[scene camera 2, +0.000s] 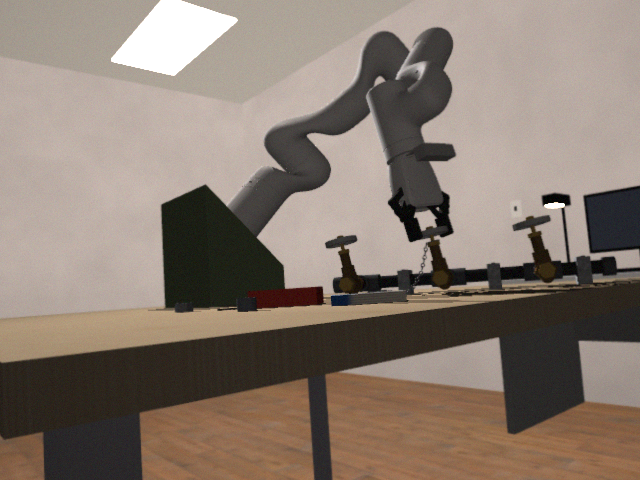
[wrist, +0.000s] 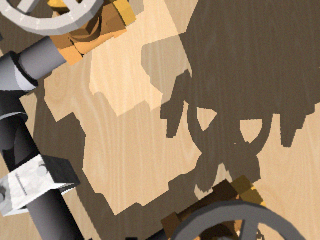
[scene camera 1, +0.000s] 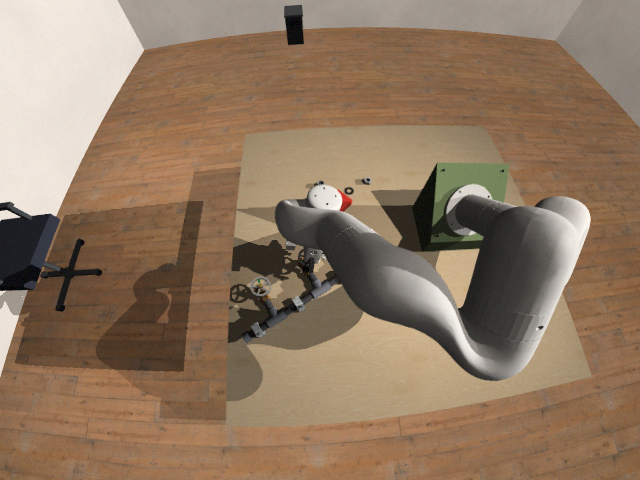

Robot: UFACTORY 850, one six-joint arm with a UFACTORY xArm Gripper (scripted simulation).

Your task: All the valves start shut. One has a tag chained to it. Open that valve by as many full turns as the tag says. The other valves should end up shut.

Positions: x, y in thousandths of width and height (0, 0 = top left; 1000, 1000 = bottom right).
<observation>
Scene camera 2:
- my gripper: 676, 495
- red block: 484, 616
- blue-and-grey bar: 609, 618
</observation>
